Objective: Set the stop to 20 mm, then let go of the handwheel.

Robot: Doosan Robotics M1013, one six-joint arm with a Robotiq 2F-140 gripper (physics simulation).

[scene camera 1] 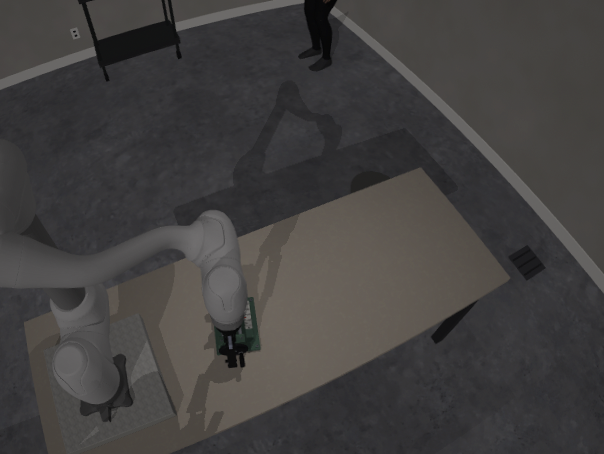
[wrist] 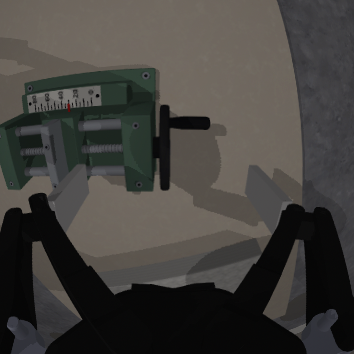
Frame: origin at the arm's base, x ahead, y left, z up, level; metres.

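Where they show: gripper, between the fingertips: (wrist: pixel 167 178); arm's base, origin of its link: (scene camera 1: pixel 103 385).
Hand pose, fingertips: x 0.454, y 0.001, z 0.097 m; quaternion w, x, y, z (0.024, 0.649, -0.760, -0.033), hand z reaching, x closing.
Note:
Things, the pixels of their top centre, and the offset from my fingertips. "spot": a spot on its surface instead. Level surfaces: height alone.
- white scale, a spot on its surface: (wrist: pixel 96 90) spot: 0.077 m ahead, 0.071 m left, 0.090 m down
- grey crossbar, centre of its top: (wrist: pixel 49 162) 0.024 m ahead, 0.116 m left, 0.022 m down
- black handwheel, a spot on its surface: (wrist: pixel 165 160) spot: 0.006 m ahead, 0.000 m left, 0.024 m down
- table, height of its surface: 0.146 m down
The green stop device (scene camera 1: pixel 255 325) (wrist: pixel 142 112) lies on the table. In the wrist view its red pointer (wrist: pixel 69 107) stands between 20 and 40 on the white scale (wrist: pixel 96 90), at about 30. The grey crossbar (wrist: pixel 56 150) spans the guide rods. The black handwheel (scene camera 1: pixel 242 348) (wrist: pixel 165 160) is on the device's right side in the wrist view, its handle (wrist: pixel 192 122) pointing right. My gripper (scene camera 1: pixel 232 361) (wrist: pixel 167 178) is wide open and holds nothing. One fingertip overlaps the device's lower edge in the wrist view; the other is right of and below the handle.
The table (scene camera 1: pixel 360 270) (wrist: pixel 220 50) extends far to the right of the device in the scene view. A light base plate (scene camera 1: pixel 142 370) is at its left end under the arm's base. A person (scene camera 1: pixel 325 37) and a black cart (scene camera 1: pixel 135 42) are at the back.

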